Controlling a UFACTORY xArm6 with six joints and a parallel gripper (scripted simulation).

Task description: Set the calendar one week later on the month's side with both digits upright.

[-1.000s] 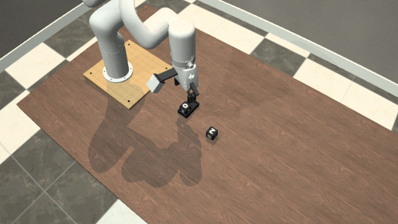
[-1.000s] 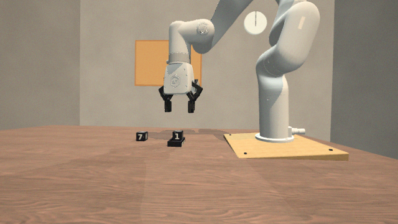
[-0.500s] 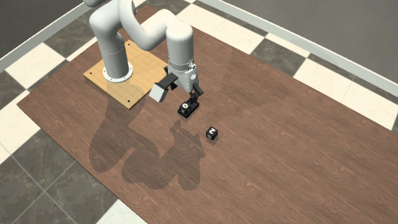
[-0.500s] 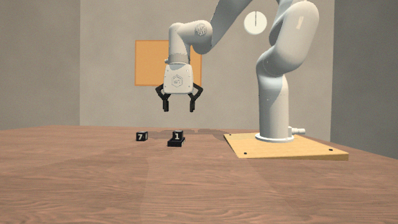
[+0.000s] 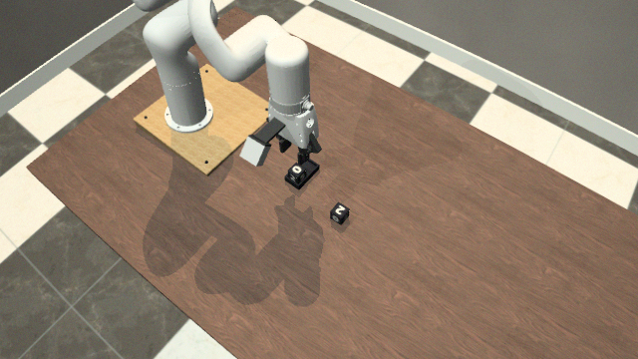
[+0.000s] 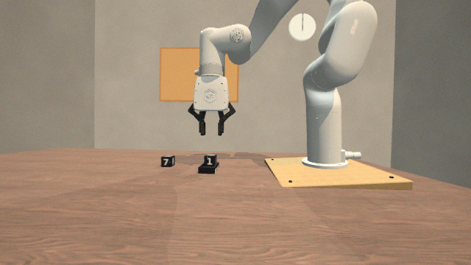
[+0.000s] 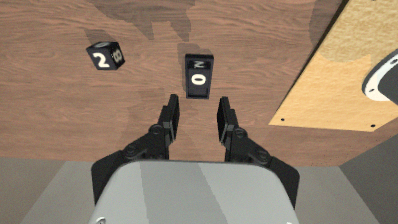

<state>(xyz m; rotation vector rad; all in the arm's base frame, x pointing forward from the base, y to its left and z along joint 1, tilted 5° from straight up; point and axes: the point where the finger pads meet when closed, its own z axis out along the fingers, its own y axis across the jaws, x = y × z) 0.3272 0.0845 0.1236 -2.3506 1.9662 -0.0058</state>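
Now: the black cube 9 cm below my hand. Also, from my hand: black tray: 11 cm below, 2 cm to the left.
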